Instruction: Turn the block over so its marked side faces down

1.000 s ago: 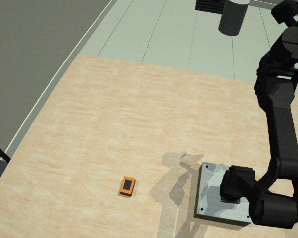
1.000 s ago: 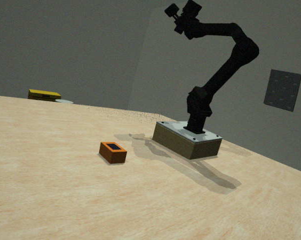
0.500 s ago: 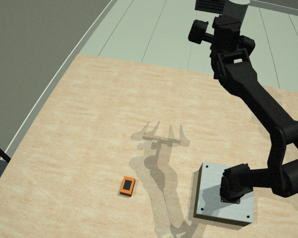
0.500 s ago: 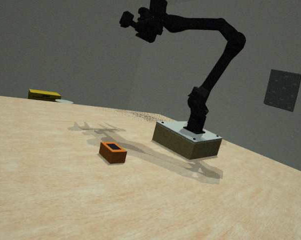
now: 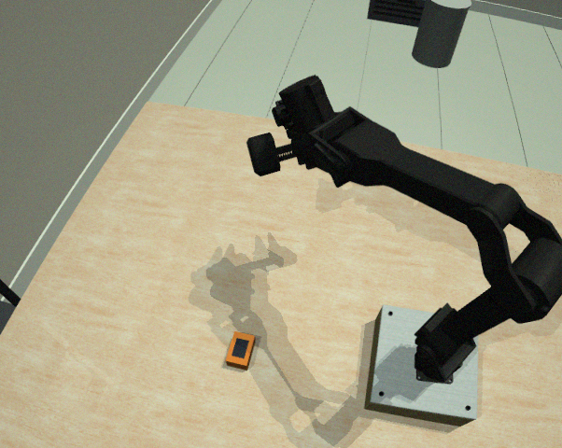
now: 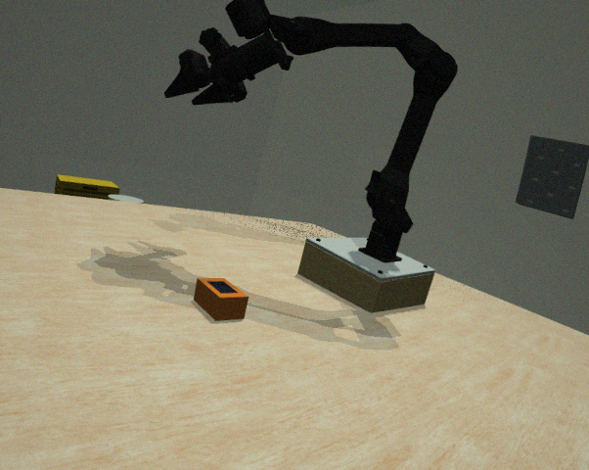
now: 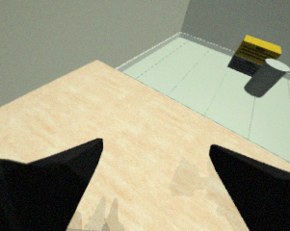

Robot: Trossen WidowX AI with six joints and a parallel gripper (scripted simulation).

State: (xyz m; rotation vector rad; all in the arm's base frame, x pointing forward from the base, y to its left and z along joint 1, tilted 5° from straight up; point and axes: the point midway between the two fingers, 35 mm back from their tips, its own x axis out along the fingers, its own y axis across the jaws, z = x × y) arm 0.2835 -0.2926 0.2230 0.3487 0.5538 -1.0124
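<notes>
The orange block lies 40 mm ahead of my gripper tip, 320 mm to the left of it and 250 mm below it.
</notes>
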